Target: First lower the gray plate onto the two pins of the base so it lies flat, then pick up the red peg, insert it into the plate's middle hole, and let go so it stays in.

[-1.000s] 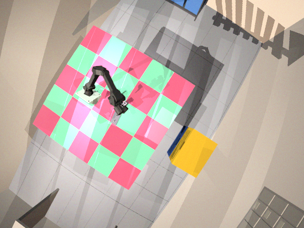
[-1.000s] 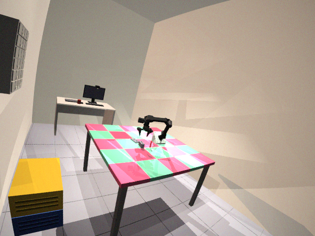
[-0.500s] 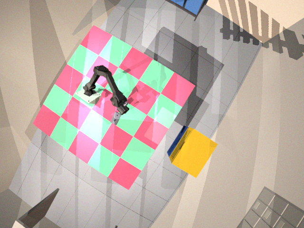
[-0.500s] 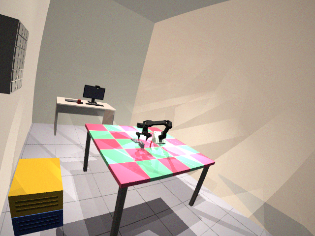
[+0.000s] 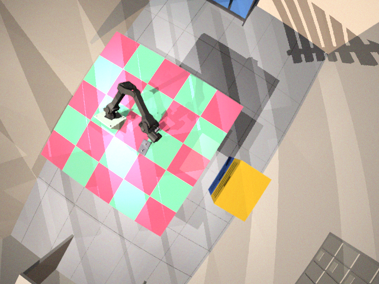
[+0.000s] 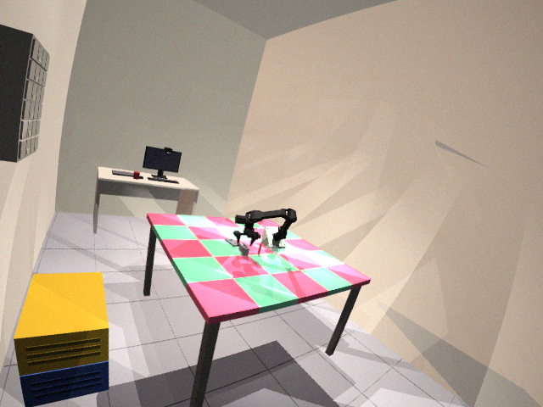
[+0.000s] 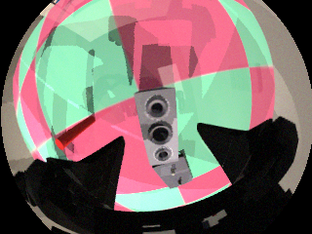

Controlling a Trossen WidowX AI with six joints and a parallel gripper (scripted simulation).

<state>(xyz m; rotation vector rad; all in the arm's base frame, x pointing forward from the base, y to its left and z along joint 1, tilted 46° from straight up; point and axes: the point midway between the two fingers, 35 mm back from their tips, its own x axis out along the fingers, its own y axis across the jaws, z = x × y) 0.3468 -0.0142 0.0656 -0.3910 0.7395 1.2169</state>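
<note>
My gripper tip is now 10 mm above the gray plate. The rest, counted from my gripper tip: dark base (150 mm to the right, 40 mm below, 20 mm behind); red peg (100 mm behind, 50 mm to the left, 10 mm below).
</note>
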